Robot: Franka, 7 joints.
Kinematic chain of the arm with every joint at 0, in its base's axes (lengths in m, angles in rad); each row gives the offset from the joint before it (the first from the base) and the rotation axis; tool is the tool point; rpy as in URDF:
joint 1: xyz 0 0 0.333 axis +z
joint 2: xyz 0 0 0 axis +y
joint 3: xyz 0 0 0.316 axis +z
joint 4: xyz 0.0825 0 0 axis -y
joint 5: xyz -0.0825 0 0.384 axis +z
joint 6: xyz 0 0 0 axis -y
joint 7: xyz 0.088 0 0 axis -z
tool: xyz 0 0 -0.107 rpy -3.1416 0 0
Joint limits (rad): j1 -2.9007..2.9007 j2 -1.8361..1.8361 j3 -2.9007..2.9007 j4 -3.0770..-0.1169 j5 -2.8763..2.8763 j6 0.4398..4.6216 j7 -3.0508..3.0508
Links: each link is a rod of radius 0.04 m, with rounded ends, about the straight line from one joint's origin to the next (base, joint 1, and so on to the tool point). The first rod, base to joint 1, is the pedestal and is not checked.
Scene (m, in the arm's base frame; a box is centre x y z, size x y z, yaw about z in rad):
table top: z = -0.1
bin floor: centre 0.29 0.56 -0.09 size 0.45 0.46 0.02 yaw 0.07
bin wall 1: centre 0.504 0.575 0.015 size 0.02 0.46 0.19 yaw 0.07
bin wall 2: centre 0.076 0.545 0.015 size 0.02 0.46 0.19 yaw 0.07
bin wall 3: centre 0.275 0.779 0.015 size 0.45 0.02 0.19 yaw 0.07
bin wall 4: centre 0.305 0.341 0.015 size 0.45 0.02 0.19 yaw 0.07
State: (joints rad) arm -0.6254 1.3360 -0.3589 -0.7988 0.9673 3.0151 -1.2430
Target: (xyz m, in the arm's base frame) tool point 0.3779 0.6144 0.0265
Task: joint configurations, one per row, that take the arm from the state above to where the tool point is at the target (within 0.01 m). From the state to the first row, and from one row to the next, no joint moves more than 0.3 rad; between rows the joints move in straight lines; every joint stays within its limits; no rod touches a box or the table.
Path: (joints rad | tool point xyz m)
1: -0.3381 1.2048 -0.1021 -1.0003 0.9755 2.9562 -1.2430 | 0.7214 -0.3598 0.1736
2: -0.0509 1.0735 0.1547 -1.2017 0.9837 2.8973 -1.2430 | 0.7810 -0.0092 0.1682
3: 0.2364 0.9423 0.4115 -1.4032 0.9918 2.8384 -1.2430 | 0.6659 0.3536 0.1973
4: 0.5236 0.8110 0.6683 -1.6046 1.0000 2.7795 -1.2430 | 0.3779 0.6144 0.2532
5: 0.5810 1.0480 0.6201 -1.4537 0.9821 2.7765 -1.2430 | 0.3867 0.6227 0.1452
6: 0.6384 1.2850 0.5720 -1.3028 0.9642 2.7734 -1.2430 | 0.3779 0.6144 0.0265

